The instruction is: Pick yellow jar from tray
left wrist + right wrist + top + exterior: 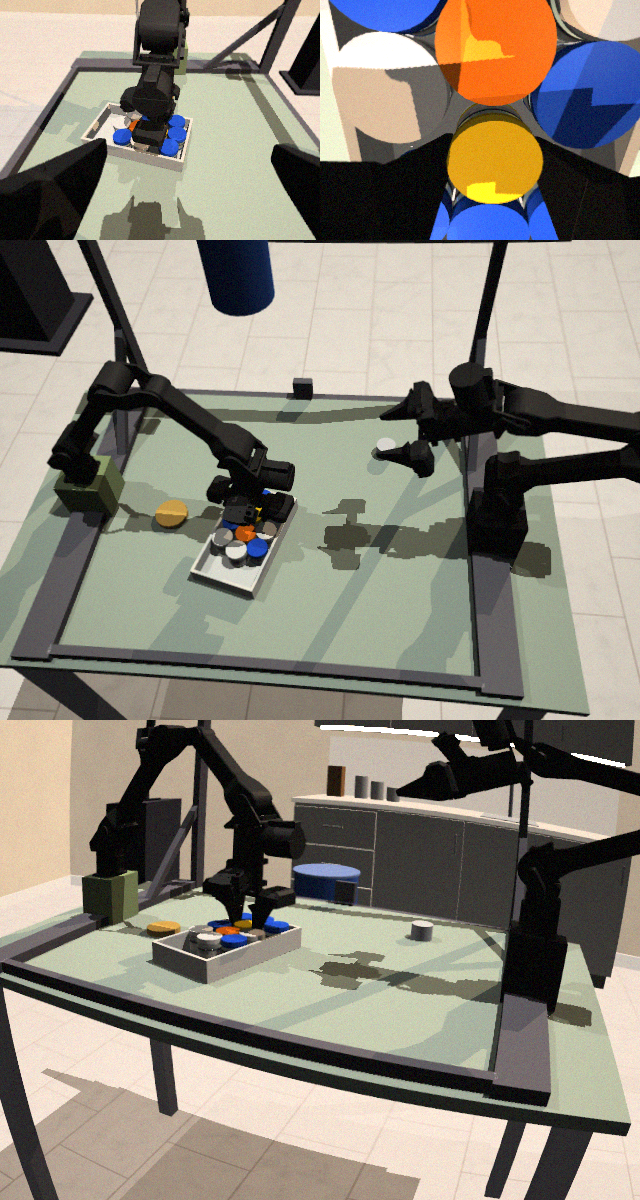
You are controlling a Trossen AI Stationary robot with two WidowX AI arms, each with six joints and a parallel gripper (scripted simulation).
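The orange jar lies 50 mm ahead of my right hand, 10 mm to the right of it and 30 mm below it. The rest, counted from my right hand: blue jar 30 mm behind, 50 mm to the left, 30 mm below; then yellow jar 30 mm below; then flat orange disc 200 mm to the right, 50 mm below.
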